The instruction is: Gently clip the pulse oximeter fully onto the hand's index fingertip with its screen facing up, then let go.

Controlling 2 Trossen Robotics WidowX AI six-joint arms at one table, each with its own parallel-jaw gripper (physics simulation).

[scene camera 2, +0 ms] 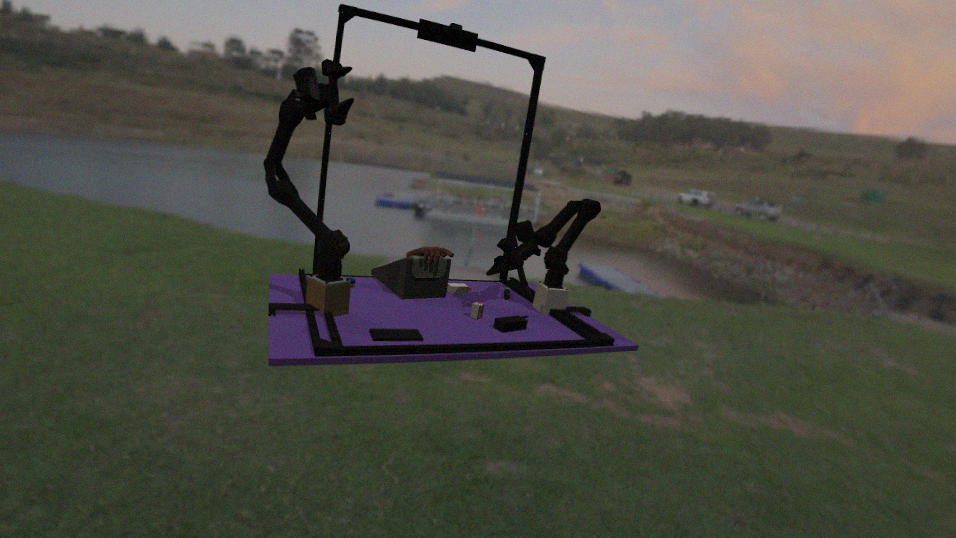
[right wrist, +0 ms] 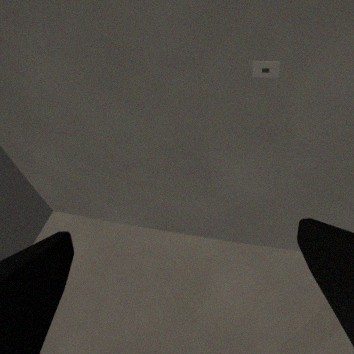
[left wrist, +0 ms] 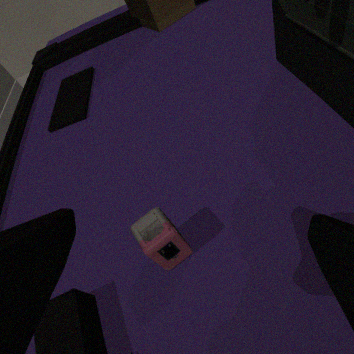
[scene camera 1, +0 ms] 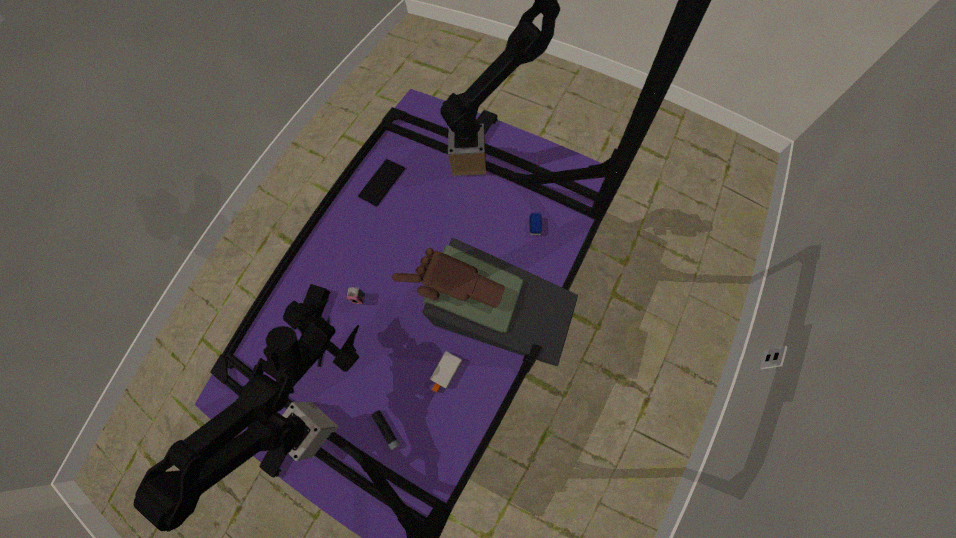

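Where they show: left gripper, fingertip midpoint: (scene camera 2: 490,273) (left wrist: 194,223) (scene camera 1: 342,313); right gripper, fingertip midpoint: (scene camera 2: 352,83) (right wrist: 186,236); left arm's base, origin of the base link: (scene camera 2: 553,285) (scene camera 1: 293,431); right arm's base, origin of the base link: (scene camera 2: 329,278) (scene camera 1: 466,138).
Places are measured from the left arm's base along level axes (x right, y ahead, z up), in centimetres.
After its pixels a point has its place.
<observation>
The small white and pink pulse oximeter (scene camera 1: 354,295) @(x -12.6, y 34.4, z -7.4 cm) (scene camera 2: 476,310) @(x -14.0, y 35.5, z -7.1 cm) (left wrist: 161,240) @(x -11.4, y 33.5, z -5.1 cm) stands on the purple table, its dark opening showing in the left wrist view. The brown hand (scene camera 1: 451,274) @(x 9.9, y 51.1, z 8.5 cm) (scene camera 2: 429,252) @(x 4.2, y 51.0, z 8.2 cm) rests on a green pad (scene camera 1: 511,307) @(x 23.5, y 54.4, z -0.5 cm) on a grey wedge (scene camera 1: 548,321) @(x 32.3, y 57.8, z -5.8 cm) (scene camera 2: 401,277) @(x 6.3, y 59.8, z -2.8 cm); its index finger (scene camera 1: 405,277) sticks out to the left in scene camera 1. My left gripper (scene camera 1: 328,316) @(x -6.3, y 29.8, z 4.6 cm) (scene camera 2: 494,258) @(x -6.3, y 29.8, z 4.6 cm) (left wrist: 194,223) @(x -6.3, y 29.8, z 4.6 cm) is open and empty above the table; the oximeter shows between its fingers in the wrist view, beyond them. My right gripper (scene camera 2: 350,84) @(x -22.2, y 85.5, z 60.2 cm) (right wrist: 186,236) @(x -22.2, y 85.5, z 60.2 cm) is open and empty, raised high.
A black block (scene camera 1: 318,295) @(x -21.0, y 28.2, z -7.0 cm) (scene camera 2: 510,323) @(x -24.4, y 26.5, z -7.4 cm) (left wrist: 72,322) @(x -20.3, y 27.9, z -7.0 cm) lies near the oximeter. A flat black slab (scene camera 1: 381,182) @(x -30.9, y 65.3, z -9.7 cm) (scene camera 2: 395,334) @(x -31.9, y 66.0, z -9.7 cm) (left wrist: 72,100) @(x -30.3, y 63.6, z -9.7 cm), a blue item (scene camera 1: 535,223) @(x 14.9, y 78.6, z -7.3 cm), a white box (scene camera 1: 446,369) @(x 18.7, y 34.0, z -7.7 cm) with an orange end and a dark cylinder (scene camera 1: 384,428) @(x 15.2, y 13.1, z -8.0 cm) lie around. Black rails edge the table.
</observation>
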